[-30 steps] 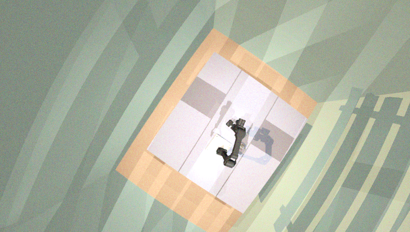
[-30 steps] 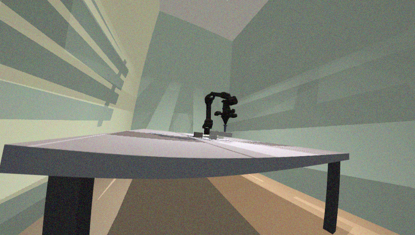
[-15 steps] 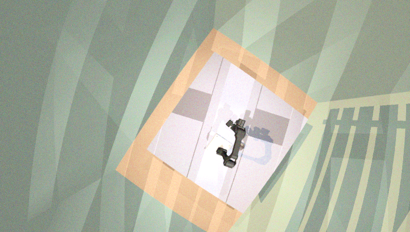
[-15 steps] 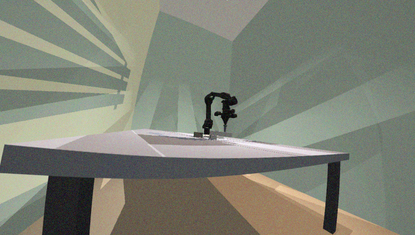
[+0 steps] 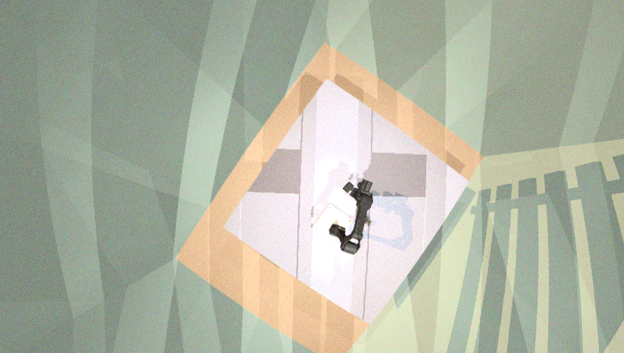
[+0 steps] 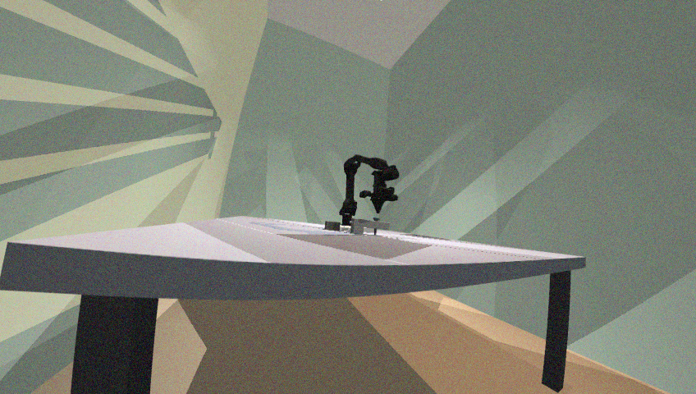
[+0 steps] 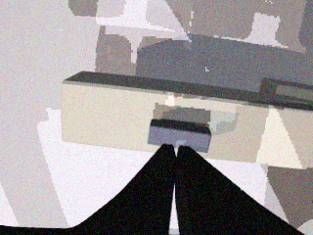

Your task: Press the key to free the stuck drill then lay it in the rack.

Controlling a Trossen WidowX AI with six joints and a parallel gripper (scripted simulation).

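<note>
My gripper tip is 40 mm above the key and 10 mm to the left of it. The rest, counted from my gripper tip: dark block: 180 mm to the right, 120 mm behind, 90 mm below; then drill: 70 mm to the right, 60 mm below, 20 mm behind.
</note>
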